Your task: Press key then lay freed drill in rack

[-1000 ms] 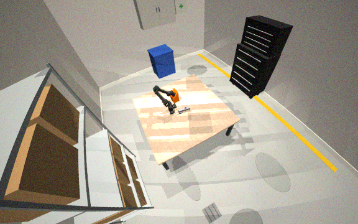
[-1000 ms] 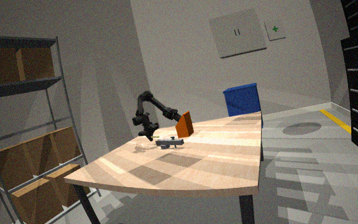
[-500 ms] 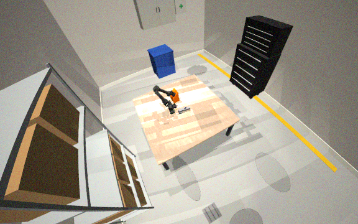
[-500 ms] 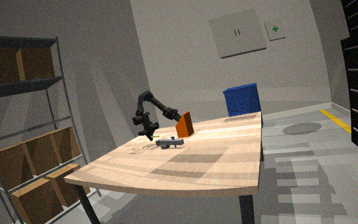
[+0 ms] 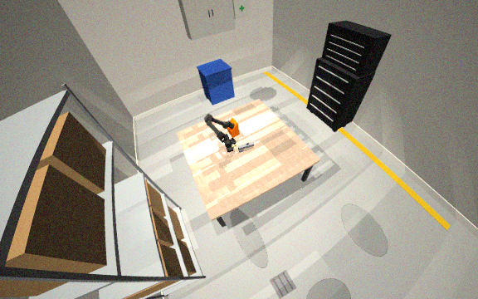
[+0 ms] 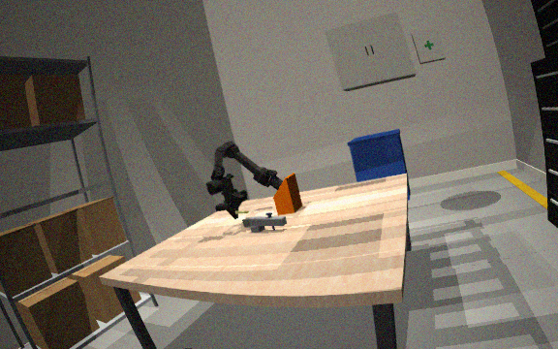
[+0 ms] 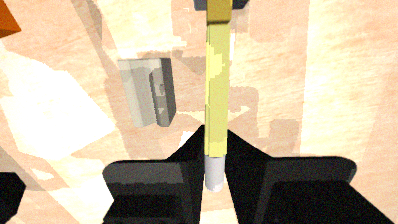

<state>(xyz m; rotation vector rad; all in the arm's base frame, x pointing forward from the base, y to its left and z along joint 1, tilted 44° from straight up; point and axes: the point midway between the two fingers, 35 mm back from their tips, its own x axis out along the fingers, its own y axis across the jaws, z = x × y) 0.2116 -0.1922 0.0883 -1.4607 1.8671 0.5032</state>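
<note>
The drill lies 4 cm to the left of my gripper tip, 3 cm above it and 1 cm ahead of it. From my gripper tip the other things lie so: grey grooved block (5 cm behind, 4 cm to the left, 4 cm below); dark key (20 cm to the left, 7 cm ahead, 1 cm below); grey sleeve (18 cm to the left, 7 cm ahead, 2 cm below).
</note>
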